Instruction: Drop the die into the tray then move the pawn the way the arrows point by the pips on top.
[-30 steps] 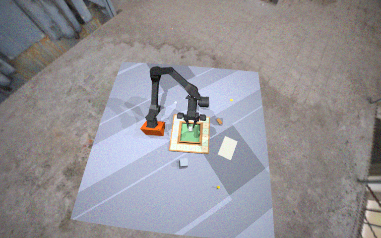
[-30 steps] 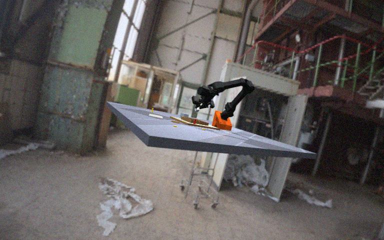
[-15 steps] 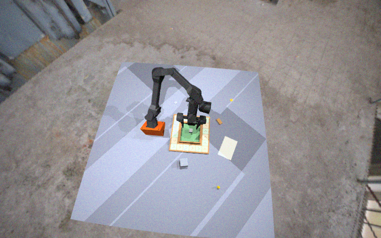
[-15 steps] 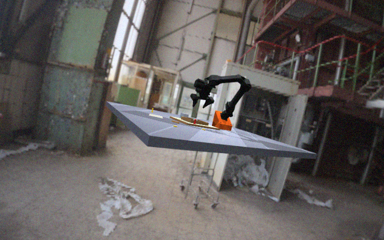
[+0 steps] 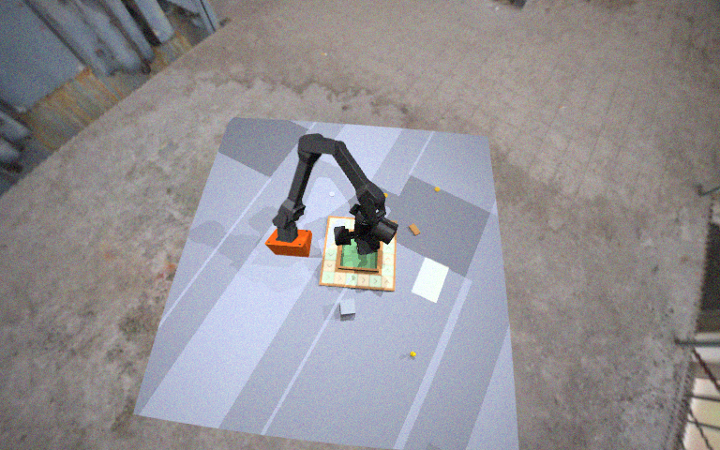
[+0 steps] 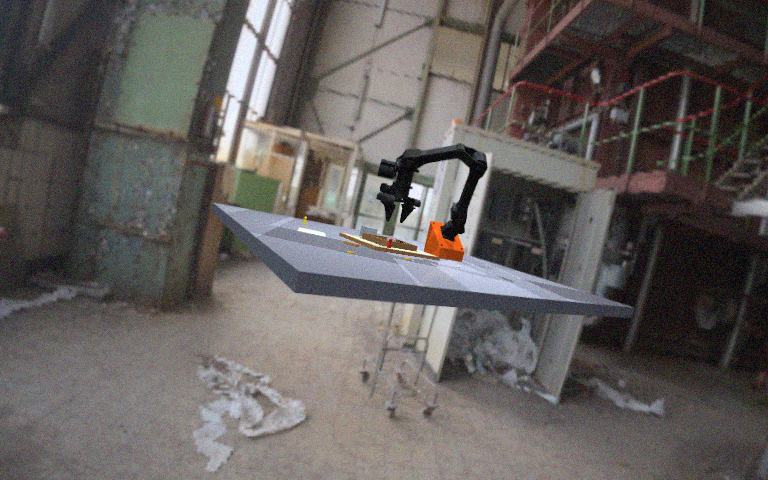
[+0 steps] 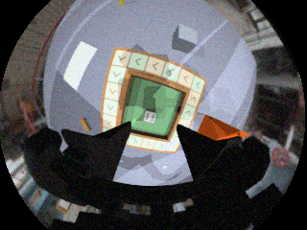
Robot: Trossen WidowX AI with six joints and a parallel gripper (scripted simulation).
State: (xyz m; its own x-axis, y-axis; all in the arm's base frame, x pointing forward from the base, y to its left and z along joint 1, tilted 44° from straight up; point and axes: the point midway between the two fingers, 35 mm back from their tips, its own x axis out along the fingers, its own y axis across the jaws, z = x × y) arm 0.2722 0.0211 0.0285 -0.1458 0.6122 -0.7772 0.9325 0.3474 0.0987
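The red pawn is 120 mm to the left of my gripper tip, 70 mm below it and 60 mm ahead of it. From my gripper tip the other things lie so: white cube 70 mm below, 10 mm to the left; orange block 200 mm ahead, 130 mm to the left, 100 mm below; green dice tray 90 mm below.
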